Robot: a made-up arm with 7 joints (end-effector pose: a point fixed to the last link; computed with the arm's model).
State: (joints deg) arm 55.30 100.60 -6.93 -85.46 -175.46 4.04 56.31
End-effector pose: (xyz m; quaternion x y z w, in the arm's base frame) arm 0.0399 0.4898 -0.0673 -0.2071 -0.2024 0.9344 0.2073
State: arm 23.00 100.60 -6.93 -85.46 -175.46 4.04 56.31
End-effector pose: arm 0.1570 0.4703 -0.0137 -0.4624 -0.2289 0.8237 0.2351
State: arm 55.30 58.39 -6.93 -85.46 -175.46 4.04 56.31
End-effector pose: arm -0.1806 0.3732 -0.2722 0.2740 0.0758 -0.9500 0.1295
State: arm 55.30 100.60 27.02 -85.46 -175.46 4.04 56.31
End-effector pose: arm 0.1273 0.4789 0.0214 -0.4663 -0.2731 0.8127 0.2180
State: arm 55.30 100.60 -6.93 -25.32 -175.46 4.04 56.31
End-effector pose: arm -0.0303 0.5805 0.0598 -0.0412 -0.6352 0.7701 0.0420
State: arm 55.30 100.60 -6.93 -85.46 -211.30 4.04 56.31
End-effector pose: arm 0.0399 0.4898 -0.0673 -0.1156 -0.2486 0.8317 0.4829
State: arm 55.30 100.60 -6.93 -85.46 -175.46 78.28 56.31
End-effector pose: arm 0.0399 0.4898 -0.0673 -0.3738 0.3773 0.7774 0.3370
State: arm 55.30 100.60 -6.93 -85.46 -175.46 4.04 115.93
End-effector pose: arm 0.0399 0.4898 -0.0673 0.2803 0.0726 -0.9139 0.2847
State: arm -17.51 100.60 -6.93 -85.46 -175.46 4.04 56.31
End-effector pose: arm 0.2322 0.4212 0.1213 -0.7289 -0.2364 0.5945 0.2437
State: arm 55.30 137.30 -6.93 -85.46 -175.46 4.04 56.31
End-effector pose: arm 0.2708 0.4090 0.0735 -0.1259 -0.2908 0.8186 0.4791
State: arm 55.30 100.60 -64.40 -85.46 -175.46 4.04 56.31
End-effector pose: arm -0.1640 0.4625 -0.0721 0.2601 -0.0464 0.9528 0.1494
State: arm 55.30 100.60 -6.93 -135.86 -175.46 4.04 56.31
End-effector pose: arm 0.0427 0.3445 -0.0736 -0.3046 0.2078 0.8783 0.3043
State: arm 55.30 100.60 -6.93 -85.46 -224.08 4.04 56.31
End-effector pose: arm 0.0399 0.4898 -0.0673 -0.0797 -0.2594 0.7747 0.5711
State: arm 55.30 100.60 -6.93 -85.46 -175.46 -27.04 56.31
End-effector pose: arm 0.0399 0.4898 -0.0673 -0.1068 -0.4341 0.8860 0.1235
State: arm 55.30 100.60 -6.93 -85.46 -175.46 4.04 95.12
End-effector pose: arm 0.0399 0.4898 -0.0673 0.2625 0.1221 -0.9502 0.1149
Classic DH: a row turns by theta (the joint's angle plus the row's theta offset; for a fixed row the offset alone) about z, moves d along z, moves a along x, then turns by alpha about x. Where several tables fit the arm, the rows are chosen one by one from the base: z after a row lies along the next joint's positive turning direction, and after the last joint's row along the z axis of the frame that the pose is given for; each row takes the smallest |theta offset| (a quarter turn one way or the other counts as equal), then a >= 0, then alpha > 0; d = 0 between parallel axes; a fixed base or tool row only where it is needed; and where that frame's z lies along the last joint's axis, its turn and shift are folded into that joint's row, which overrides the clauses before.
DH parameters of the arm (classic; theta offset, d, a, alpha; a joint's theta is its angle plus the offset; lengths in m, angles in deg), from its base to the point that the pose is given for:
base (fixed): 0 0 0 -70
joint 1: 90 0 0 90
joint 2: 70 0 0 -90
joint 3: -90 -0.4136 0.0465 -90
joint 4: 0 0 -0.0205 90
joint 5: 0 -0.1696 0 -90
joint 6: 0 0 0 90
joint 7: 0 0 0 0

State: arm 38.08 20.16 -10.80 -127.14 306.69 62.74 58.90
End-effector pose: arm -0.0520 0.0951 -0.3650 0.3464 -0.4361 0.2203 0.8008
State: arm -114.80 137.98 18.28 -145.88 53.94 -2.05 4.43
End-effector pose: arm -0.2243 0.1930 0.1365 -0.5152 0.5926 0.4615 0.4128
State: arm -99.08 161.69 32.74 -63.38 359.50 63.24 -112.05
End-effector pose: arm -0.4812 0.1918 0.1592 0.7276 0.1268 0.4477 0.5041
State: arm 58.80 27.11 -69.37 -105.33 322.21 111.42 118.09
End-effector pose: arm -0.3118 -0.0479 -0.3128 0.4452 0.0399 0.3759 0.8117
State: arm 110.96 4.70 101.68 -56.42 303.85 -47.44 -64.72
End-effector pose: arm -0.5022 -0.0523 0.2264 0.2059 0.6758 -0.5343 0.4642
